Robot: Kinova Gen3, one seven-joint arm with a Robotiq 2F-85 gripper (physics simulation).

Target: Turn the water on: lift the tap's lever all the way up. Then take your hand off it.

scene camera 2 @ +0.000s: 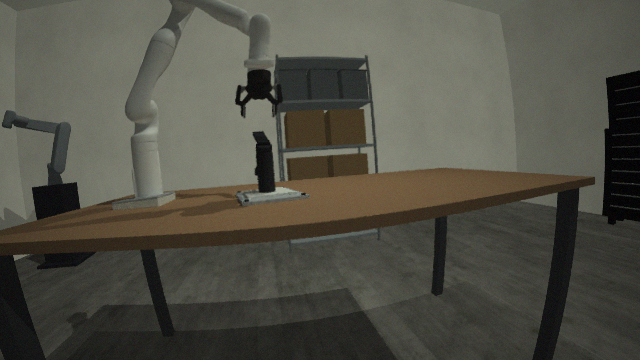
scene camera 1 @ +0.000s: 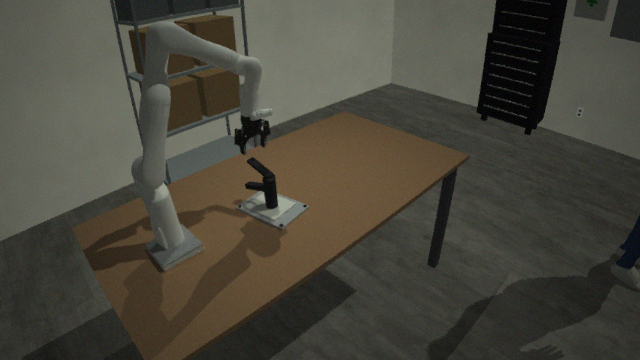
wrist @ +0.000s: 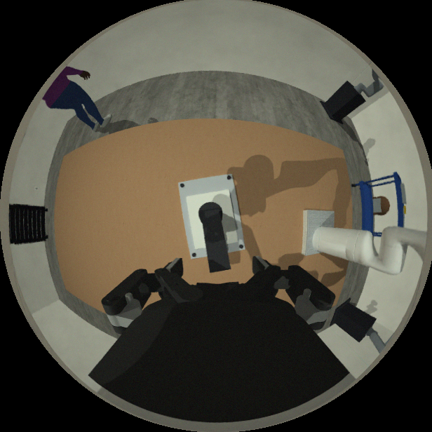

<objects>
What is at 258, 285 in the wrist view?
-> The gripper.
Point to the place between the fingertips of the gripper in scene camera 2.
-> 258, 117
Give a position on a black tap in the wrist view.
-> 211, 217
</objects>
